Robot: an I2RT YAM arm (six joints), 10 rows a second.
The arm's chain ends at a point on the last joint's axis. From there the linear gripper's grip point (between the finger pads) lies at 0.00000 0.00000 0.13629 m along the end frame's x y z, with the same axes.
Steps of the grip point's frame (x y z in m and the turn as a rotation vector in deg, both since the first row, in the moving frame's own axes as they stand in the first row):
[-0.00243 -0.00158 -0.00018 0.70 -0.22 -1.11]
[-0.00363 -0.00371 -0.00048 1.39 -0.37 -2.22]
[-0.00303 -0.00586 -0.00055 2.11 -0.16 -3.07]
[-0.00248 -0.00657 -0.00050 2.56 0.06 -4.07]
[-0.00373 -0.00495 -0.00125 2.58 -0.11 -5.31]
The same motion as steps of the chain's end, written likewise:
[-0.00189 0.00008 -0.00017 0.70 -0.22 -1.11]
[-0.00269 -0.00042 -0.00044 1.39 -0.37 -2.22]
[-0.00252 -0.00085 -0.00046 2.11 -0.16 -3.07]
[-0.00241 -0.00048 -0.00036 2.56 0.06 -4.07]
[-0.00318 0.00116 -0.00111 2.58 -0.11 -5.31]

